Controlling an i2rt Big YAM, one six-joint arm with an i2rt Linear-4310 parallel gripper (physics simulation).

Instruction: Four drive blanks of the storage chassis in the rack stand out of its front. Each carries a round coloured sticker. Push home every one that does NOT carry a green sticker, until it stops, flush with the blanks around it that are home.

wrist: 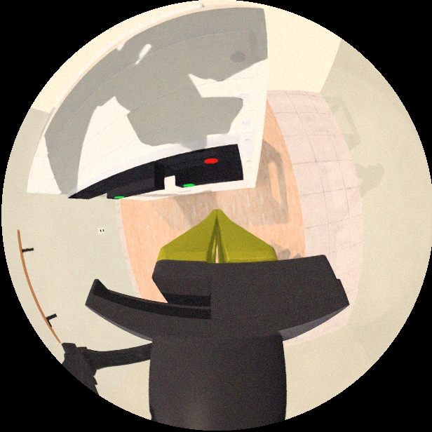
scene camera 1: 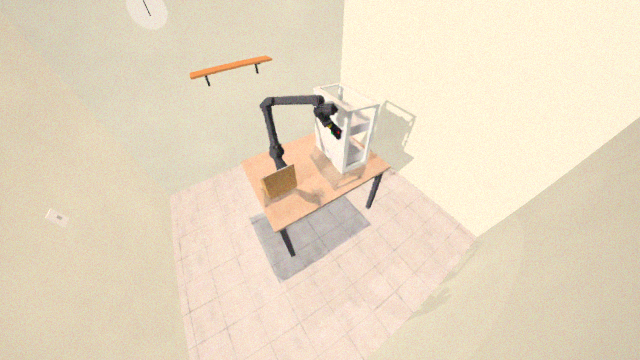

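Seen in the pictures: gripper, fingertip midpoint: (scene camera 1: 330,126); arm's base, origin of the base link: (scene camera 1: 282,168).
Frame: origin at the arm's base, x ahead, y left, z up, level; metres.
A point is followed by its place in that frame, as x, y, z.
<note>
The storage chassis has a black front in the rack. In the wrist view it is seen steeply from above. A red sticker (wrist: 211,161) (scene camera 1: 338,132) @[0.461, -0.092, 0.228] is on a right-hand blank. A green sticker (wrist: 188,185) is on the blank below it, whose front stands out. Another green sticker (wrist: 119,197) is farther left, on a blank with a protruding end face. No fourth sticker is made out in the wrist view. How far the red-stickered blank stands out is unclear. My gripper (wrist: 216,215) (scene camera 1: 329,127) @[0.383, -0.103, 0.311] is shut and empty, its yellow fingertips in front of the rack, apart from the blanks in the wrist view.
The white rack (scene camera 1: 346,142) @[0.492, -0.162, 0.167] (wrist: 250,165) stands on the wooden table (scene camera 1: 305,202) @[0.058, -0.264, -0.185] (wrist: 140,240). A brown upright panel (scene camera 1: 280,182) @[-0.059, -0.090, -0.045] stands beside the arm's base. An orange shelf (scene camera 1: 230,67) is on the wall behind.
</note>
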